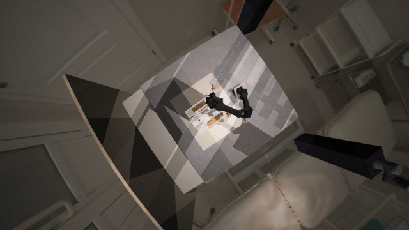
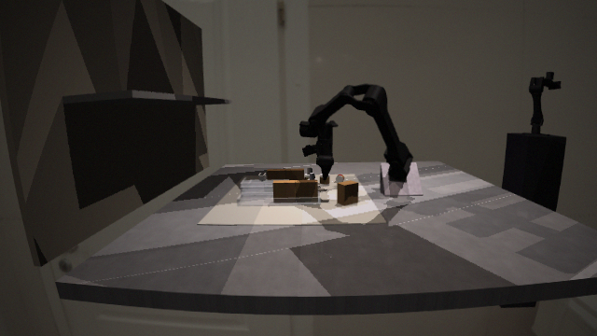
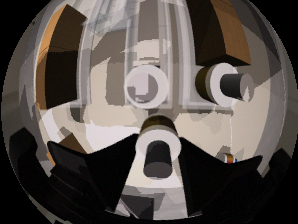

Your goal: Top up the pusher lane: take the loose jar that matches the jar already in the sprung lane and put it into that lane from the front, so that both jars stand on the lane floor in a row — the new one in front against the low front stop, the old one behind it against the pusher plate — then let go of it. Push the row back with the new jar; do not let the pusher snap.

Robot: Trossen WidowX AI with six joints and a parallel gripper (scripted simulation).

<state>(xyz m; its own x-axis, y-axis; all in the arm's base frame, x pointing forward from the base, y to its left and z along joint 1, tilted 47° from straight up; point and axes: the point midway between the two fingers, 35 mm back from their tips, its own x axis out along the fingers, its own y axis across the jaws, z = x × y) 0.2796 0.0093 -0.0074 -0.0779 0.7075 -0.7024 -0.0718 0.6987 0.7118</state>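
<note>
Now: gripper tip 60 mm short of the jar and 60 mm to the left of it. From my gripper tip the other things lie so: clear lane rack (190 mm ahead, 60 mm to the left, 30 mm below); then brown block (90 mm behind, 150 mm to the left, 10 mm below).
</note>
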